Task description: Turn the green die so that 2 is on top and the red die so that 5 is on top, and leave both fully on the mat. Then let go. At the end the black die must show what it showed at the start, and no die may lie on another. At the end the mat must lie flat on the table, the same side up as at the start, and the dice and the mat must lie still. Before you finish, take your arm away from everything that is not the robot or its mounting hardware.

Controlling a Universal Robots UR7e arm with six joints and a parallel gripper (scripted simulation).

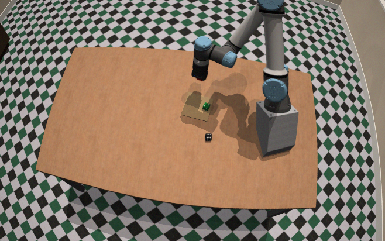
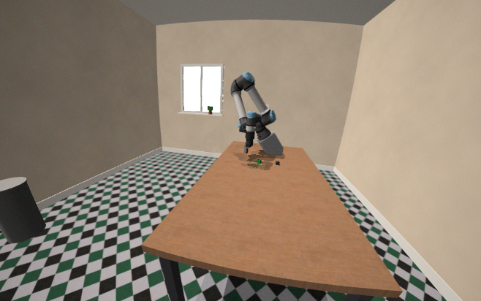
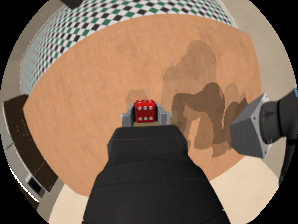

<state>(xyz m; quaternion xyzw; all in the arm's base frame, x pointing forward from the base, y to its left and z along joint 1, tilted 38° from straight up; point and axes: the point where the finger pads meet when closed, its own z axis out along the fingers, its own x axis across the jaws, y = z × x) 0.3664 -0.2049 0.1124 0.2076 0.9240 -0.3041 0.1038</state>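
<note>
Now: the black die 10 mm behind my hand, 290 mm to the left of it and 100 mm below it. Round my hand: green die: 20 mm behind, 130 mm to the left, 100 mm below; tan mat: 20 mm ahead, 110 mm to the left, 120 mm below; red die: right at my hand.
</note>
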